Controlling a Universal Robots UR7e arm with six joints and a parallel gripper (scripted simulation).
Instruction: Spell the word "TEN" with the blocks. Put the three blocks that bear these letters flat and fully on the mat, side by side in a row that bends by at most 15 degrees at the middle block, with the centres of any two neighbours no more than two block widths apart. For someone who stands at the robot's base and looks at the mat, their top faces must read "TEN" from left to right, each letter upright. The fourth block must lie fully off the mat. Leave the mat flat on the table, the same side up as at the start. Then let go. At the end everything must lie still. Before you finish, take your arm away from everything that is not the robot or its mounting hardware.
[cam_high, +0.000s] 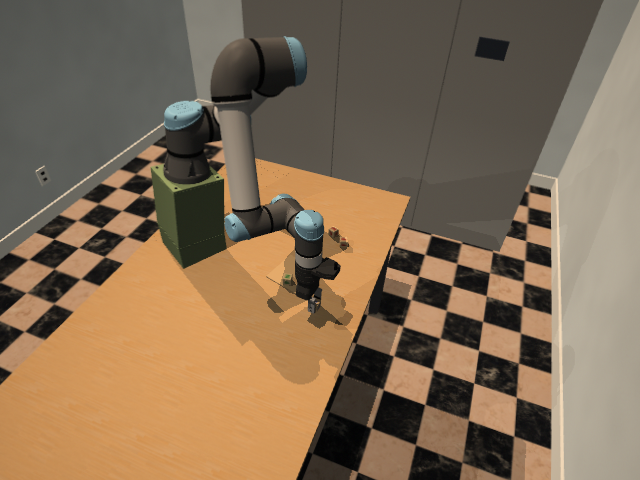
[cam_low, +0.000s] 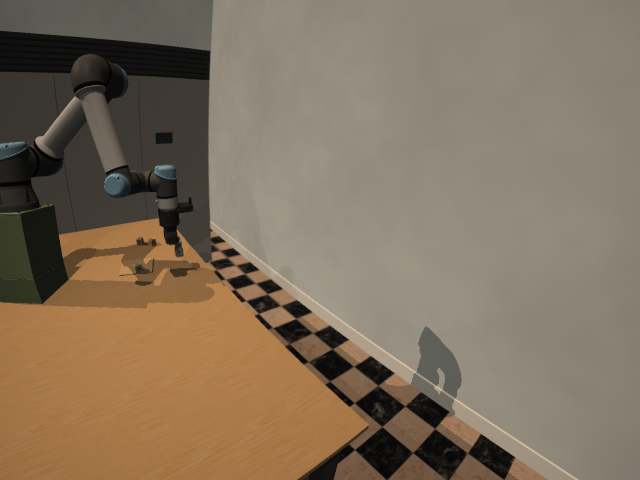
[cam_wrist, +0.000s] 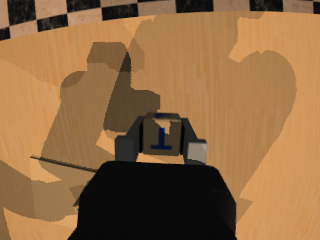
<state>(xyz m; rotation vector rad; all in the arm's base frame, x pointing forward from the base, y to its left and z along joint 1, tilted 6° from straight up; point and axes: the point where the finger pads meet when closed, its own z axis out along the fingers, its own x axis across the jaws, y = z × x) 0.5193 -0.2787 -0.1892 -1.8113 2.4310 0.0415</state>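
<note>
Now: the mat 21 cm to the left of my hand, 12 cm below it and 12 cm behind it.
</note>
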